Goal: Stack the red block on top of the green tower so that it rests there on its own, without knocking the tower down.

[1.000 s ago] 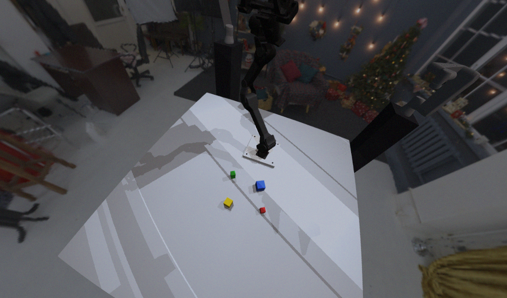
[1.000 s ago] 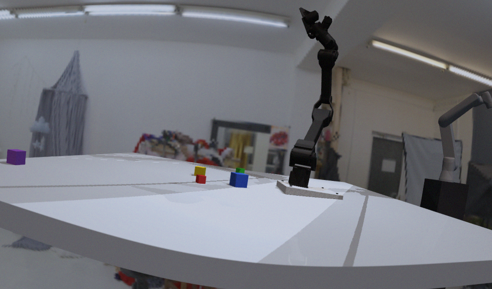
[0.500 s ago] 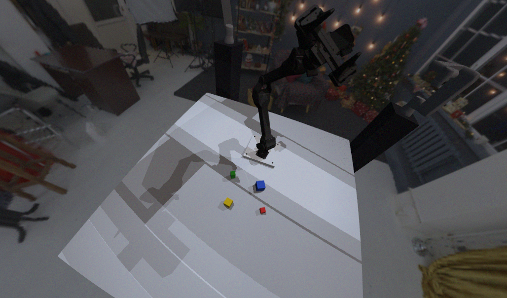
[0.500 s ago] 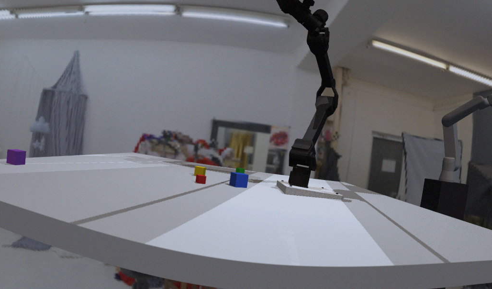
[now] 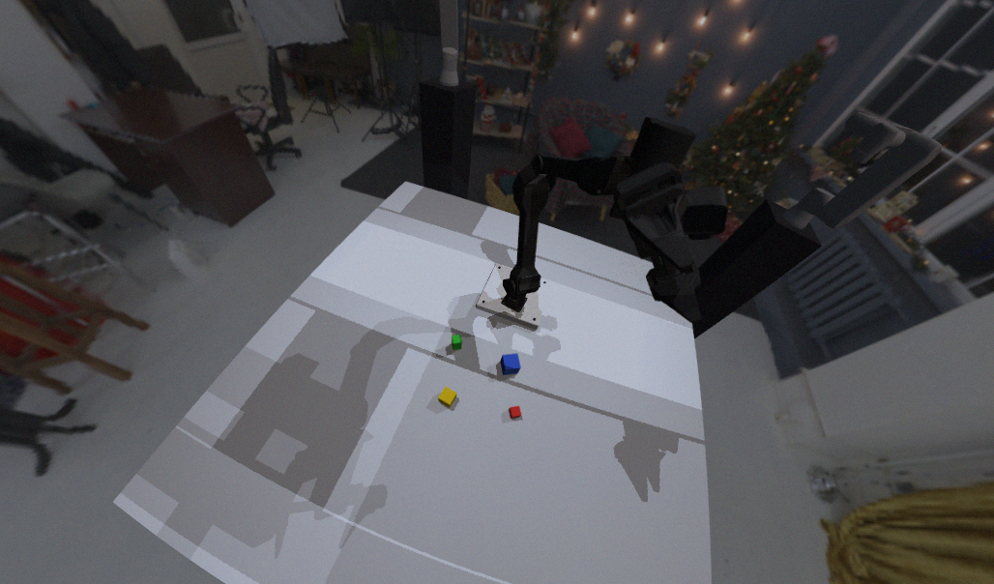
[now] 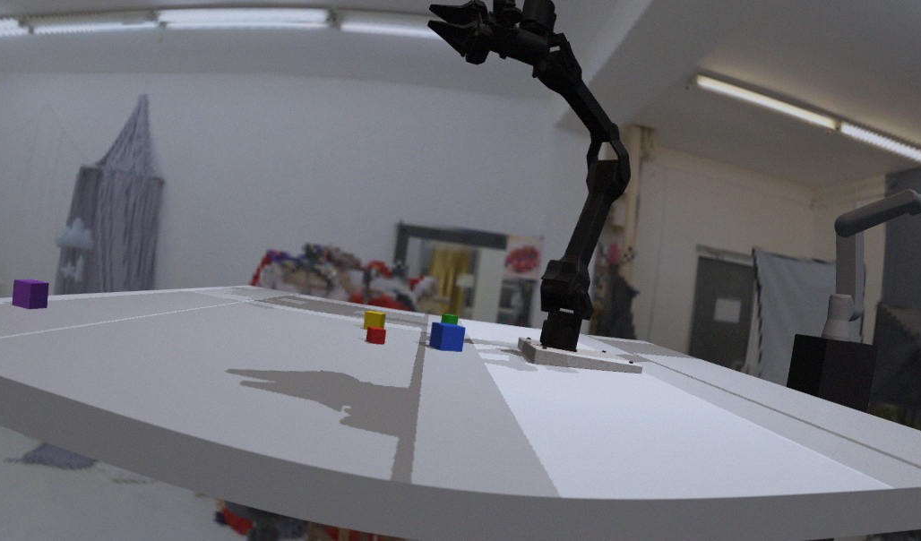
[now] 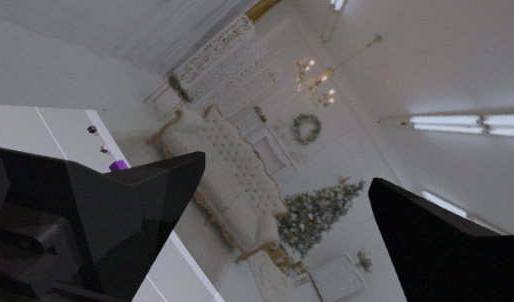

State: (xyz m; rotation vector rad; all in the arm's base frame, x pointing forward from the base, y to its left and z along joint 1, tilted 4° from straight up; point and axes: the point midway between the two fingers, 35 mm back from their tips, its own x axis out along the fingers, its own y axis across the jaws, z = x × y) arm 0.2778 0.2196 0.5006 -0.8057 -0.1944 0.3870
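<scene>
Now: the red block 20 mm ahead of my gripper tip, 70 mm to the right of it and 530 mm below it. The rest, counted from my gripper tip: purple block (420 mm ahead, 310 mm to the left, 530 mm below); then blue block (90 mm behind, 140 mm to the right, 520 mm below); then yellow block (70 mm ahead, 230 mm to the right, 530 mm below).
</scene>
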